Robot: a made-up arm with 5 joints.
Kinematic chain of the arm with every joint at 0, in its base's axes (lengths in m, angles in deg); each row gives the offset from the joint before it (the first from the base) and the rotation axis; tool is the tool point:
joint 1: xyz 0 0 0.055 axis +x
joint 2: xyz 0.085 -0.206 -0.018 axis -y
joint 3: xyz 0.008 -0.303 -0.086 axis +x
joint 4: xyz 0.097 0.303 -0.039 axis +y
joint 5: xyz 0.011 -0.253 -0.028 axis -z
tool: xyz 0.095 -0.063 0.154
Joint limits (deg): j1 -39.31..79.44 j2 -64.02..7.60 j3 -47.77..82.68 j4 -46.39..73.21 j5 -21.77..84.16
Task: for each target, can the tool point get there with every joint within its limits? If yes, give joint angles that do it. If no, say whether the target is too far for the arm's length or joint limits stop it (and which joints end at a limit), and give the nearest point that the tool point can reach.
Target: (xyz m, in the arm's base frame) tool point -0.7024 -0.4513 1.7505
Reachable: no: too far | nearest point -0.0075 -0.4641 0.3753 | short by 1.541 m
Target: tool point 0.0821 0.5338 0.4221
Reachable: no: joint limits stop it (at a limit: joint 1, joint 2, joint 5) | nearest point 0.1832 -0.3130 0.3241 | short by 0.858 m
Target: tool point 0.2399 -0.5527 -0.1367
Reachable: yes | joints 10.06 -20.04 8.45 8.29 37.37
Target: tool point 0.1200 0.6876 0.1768
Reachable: no: joint limits stop it (at a limit: joint 1, joint 4, joint 5) | nearest point 0.1006 0.2254 -0.3827 | short by 0.726 m
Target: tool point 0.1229 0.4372 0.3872
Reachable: no: joint limits stop it (at a limit: joint 1, joint 2, joint 5) | nearest point 0.1886 -0.3121 0.3206 | short by 0.755 m
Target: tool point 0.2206 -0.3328 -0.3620
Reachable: yes | joints 39.30 -37.73 -33.35 31.12 65.19
